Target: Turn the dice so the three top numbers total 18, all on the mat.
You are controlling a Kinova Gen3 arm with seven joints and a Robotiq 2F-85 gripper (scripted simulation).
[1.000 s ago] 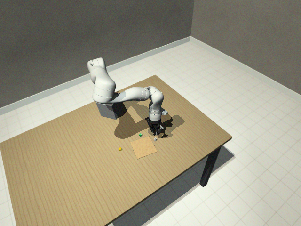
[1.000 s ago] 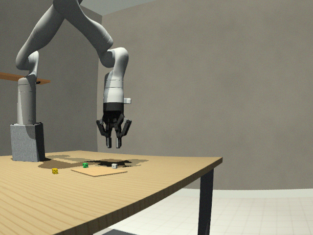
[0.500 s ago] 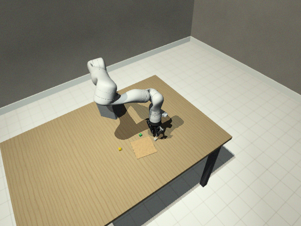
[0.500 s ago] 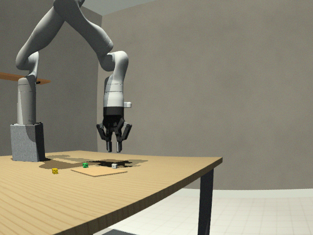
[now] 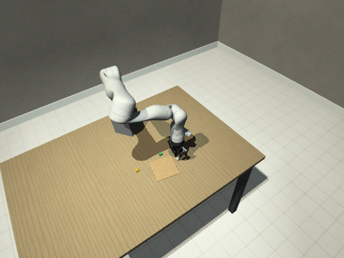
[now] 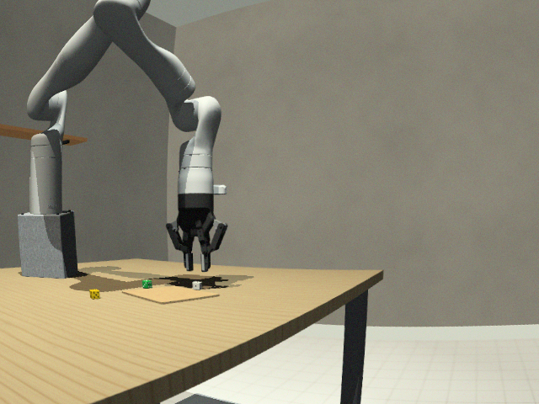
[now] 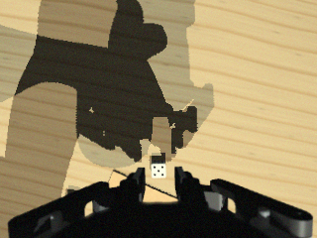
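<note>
The white die is 5 cm below my hand. Also, from my hand: yellow die 7 cm behind, 24 cm to the right, 5 cm below; tan mat 10 cm to the right, 6 cm below; green die 9 cm behind, 6 cm to the right, 5 cm below.
</note>
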